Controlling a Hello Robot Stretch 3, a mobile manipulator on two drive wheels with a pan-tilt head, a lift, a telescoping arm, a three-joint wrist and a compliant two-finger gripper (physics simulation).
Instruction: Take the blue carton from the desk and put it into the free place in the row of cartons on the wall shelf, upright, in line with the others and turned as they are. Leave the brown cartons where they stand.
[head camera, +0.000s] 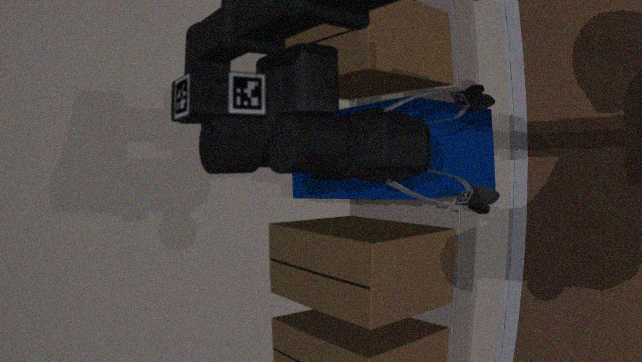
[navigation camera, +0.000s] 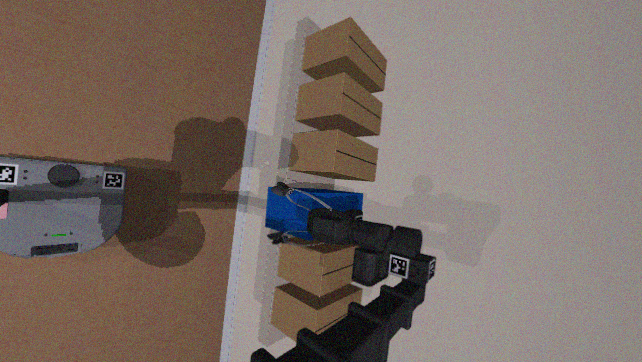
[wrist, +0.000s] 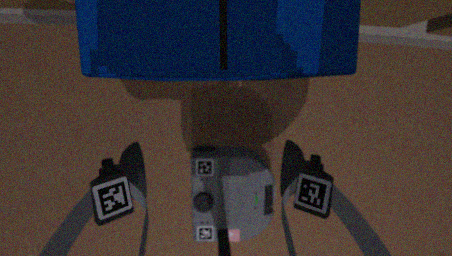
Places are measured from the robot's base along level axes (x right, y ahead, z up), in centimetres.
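Where they show: gripper, fingertip midpoint: (head camera: 490, 149) (navigation camera: 272, 211); robot's base, origin of the base link: (navigation camera: 64, 174).
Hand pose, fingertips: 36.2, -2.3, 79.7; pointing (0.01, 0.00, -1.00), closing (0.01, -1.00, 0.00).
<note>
Each offset is from my fingertips to the centre of the thing, as dx, dy, dz.
The blue carton @[+18.7, -0.1, -1.8] (head camera: 467, 150) (navigation camera: 350, 199) (wrist: 165, 40) stands upright in the row on the wall shelf, between brown cartons @[+26.2, +17.0, -1.8] (head camera: 325, 270) (navigation camera: 312, 155) on both sides. It is turned about as they are. Its near face juts out a little past theirs, towards the robot. My gripper (head camera: 481, 148) (navigation camera: 278, 213) (wrist: 213, 161) points down at the carton's robot side, partly open and empty. In the wrist view both fingertips are over the floor, clear of the carton's near edge. The gripper body hides much of the carton's top in the head view. Contact cannot be told.
More brown cartons (head camera: 400, 345) (navigation camera: 345, 60) stand along the row. The arm (navigation camera: 350, 320) reaches past the row's lower end in the navigation view. The robot's base (navigation camera: 85, 215) (wrist: 240, 200) stands on the brown floor below. The grey wall (head camera: 100, 300) (navigation camera: 500, 100) rises behind the row.
</note>
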